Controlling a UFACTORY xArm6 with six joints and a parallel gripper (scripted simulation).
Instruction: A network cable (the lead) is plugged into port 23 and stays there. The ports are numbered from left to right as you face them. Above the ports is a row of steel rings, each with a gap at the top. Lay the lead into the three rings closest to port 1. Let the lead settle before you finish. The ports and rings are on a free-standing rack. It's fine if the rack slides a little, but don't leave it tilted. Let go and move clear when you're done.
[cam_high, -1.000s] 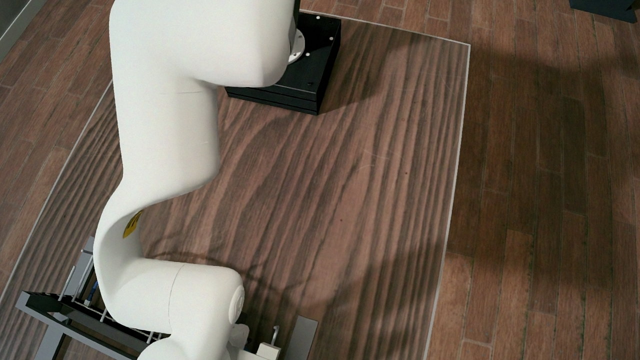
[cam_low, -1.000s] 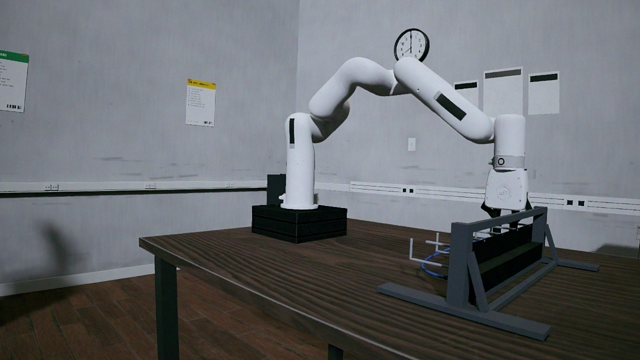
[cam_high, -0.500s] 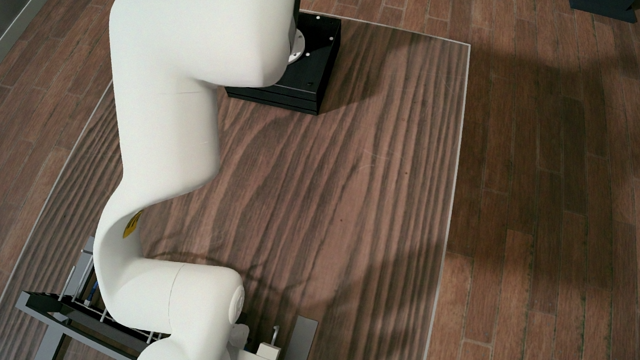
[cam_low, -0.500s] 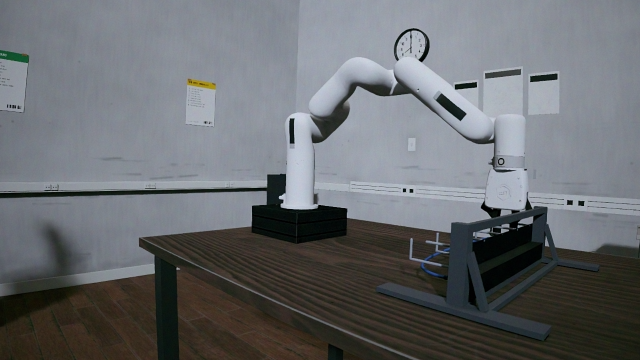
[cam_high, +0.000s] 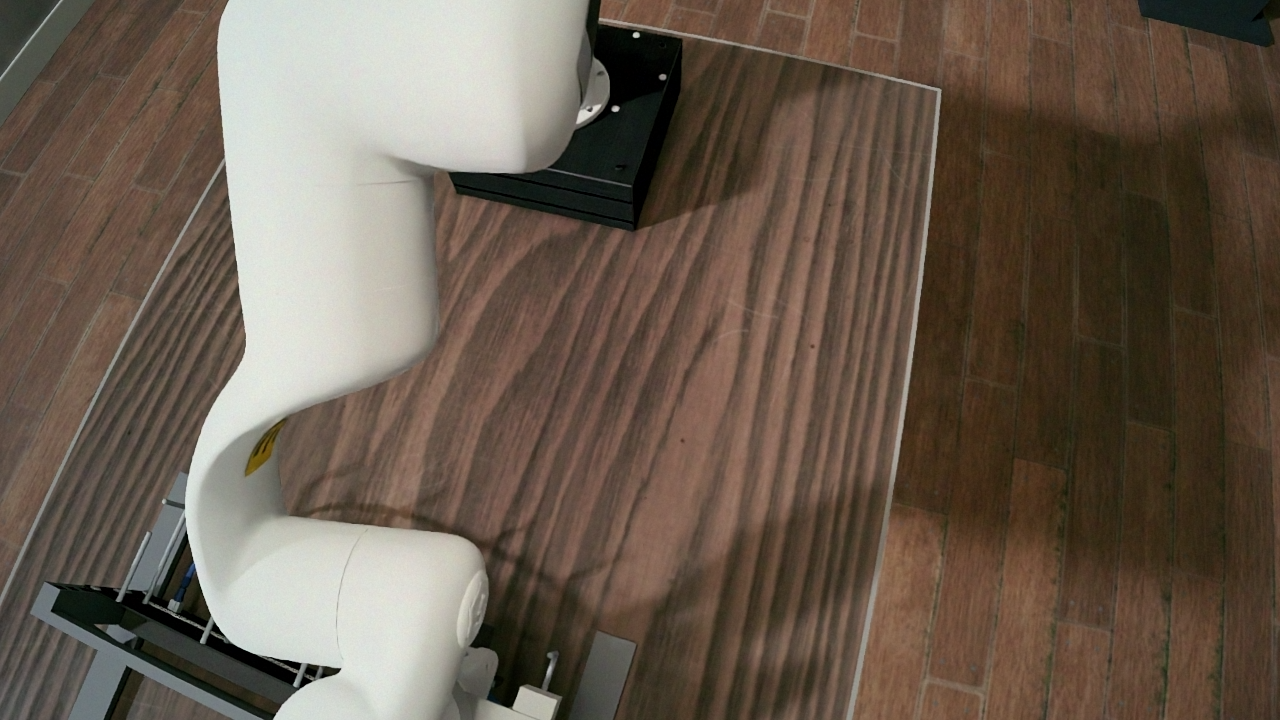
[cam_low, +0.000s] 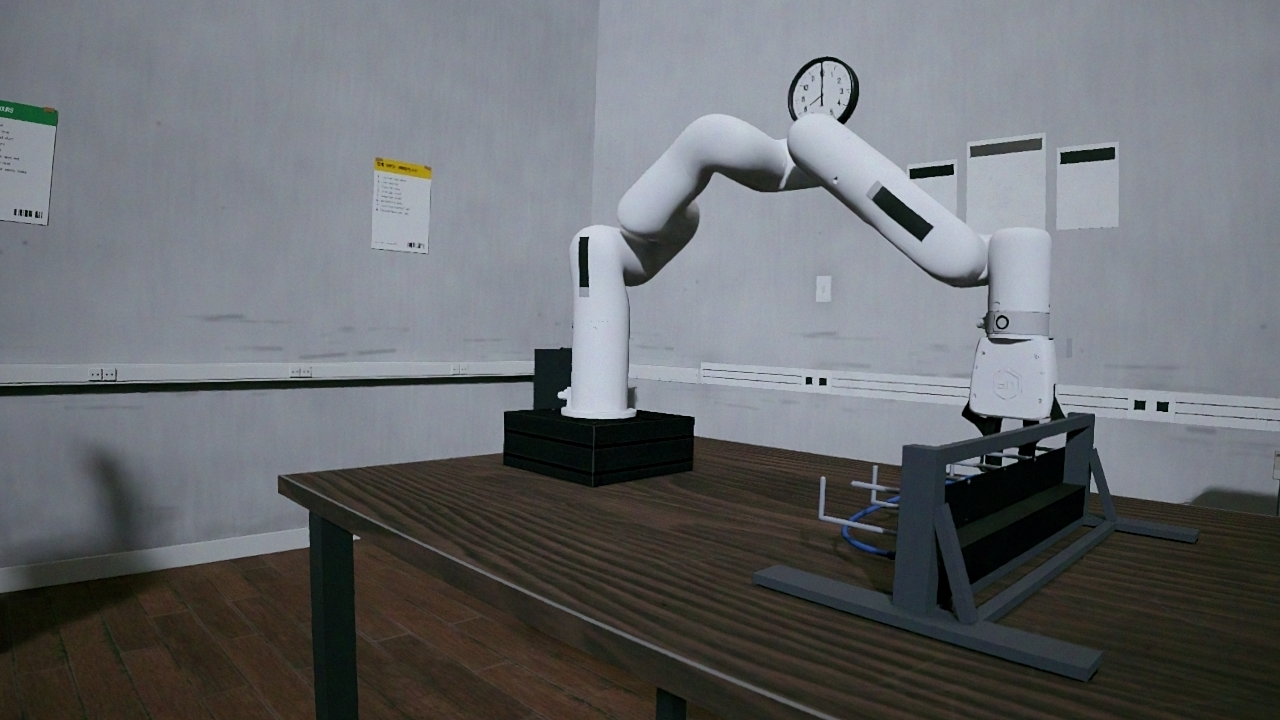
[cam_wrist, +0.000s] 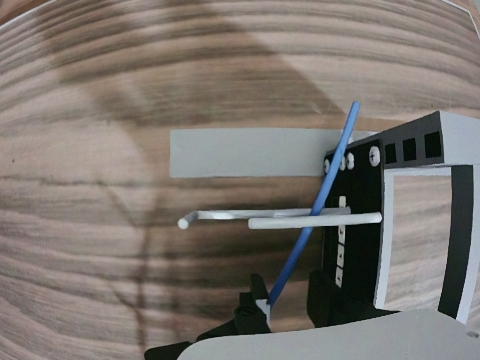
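Now: hand 5 cm short of the grey rack, 16 cm to the left of it and 2 cm above it. The rest, counted from my hand: short blue piece: 2 cm behind, 33 cm to the right, 5 cm below.
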